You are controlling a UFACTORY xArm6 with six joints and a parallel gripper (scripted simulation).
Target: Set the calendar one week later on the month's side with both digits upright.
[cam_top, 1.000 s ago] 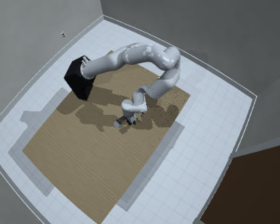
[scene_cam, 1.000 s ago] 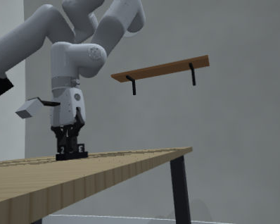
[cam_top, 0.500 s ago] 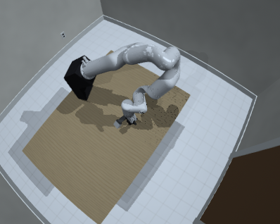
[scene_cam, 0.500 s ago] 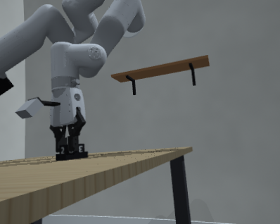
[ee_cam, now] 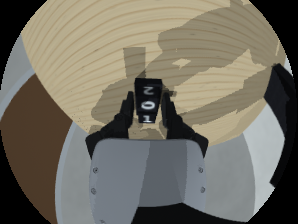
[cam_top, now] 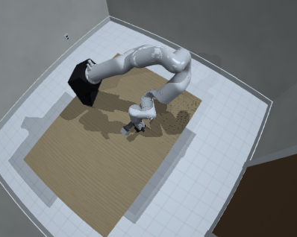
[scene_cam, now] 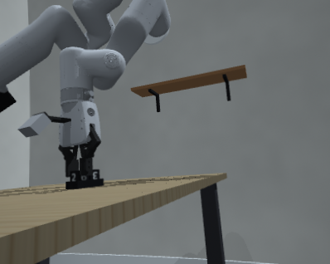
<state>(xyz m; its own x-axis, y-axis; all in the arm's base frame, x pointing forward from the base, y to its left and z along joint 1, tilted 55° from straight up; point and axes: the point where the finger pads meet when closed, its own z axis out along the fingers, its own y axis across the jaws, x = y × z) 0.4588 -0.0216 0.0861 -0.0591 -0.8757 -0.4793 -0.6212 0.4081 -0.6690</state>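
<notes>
Right now my hand is 3 cm to the right of the black cube and 2 cm above it. The rest, counted from my hand: black calendar tray 2 cm to the left, 4 cm below.
</notes>
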